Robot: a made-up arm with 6 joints. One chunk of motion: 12 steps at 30 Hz.
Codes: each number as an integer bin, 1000 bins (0 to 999) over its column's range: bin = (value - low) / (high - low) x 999, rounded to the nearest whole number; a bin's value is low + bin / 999 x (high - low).
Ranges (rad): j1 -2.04..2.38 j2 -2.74..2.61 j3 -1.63..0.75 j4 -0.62..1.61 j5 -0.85..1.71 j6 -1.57..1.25
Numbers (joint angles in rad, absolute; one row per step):
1: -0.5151 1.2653 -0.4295 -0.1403 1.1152 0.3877
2: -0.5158 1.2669 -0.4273 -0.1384 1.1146 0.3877
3: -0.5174 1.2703 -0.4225 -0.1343 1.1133 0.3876
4: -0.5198 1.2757 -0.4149 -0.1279 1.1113 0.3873
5: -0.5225 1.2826 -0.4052 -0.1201 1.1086 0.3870
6: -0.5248 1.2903 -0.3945 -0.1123 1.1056 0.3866
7: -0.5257 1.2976 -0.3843 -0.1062 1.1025 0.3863
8: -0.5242 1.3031 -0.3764 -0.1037 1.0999 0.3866
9: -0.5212 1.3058 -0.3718 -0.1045 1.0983 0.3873
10: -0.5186 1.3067 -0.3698 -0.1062 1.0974 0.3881
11: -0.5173 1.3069 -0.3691 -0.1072 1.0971 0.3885
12: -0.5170 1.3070 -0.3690 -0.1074 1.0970 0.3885
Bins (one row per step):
1: 345 748 504 215 767 694
2: 344 748 505 216 767 694
3: 344 749 507 218 766 693
4: 344 750 510 220 765 693
5: 343 751 514 224 764 693
6: 342 753 519 227 763 693
7: 342 754 523 230 762 693
8: 343 755 526 231 761 693
9: 343 755 528 231 760 693
10: 344 756 529 230 760 694
11: 344 756 529 230 760 694
12: 344 756 529 230 760 694

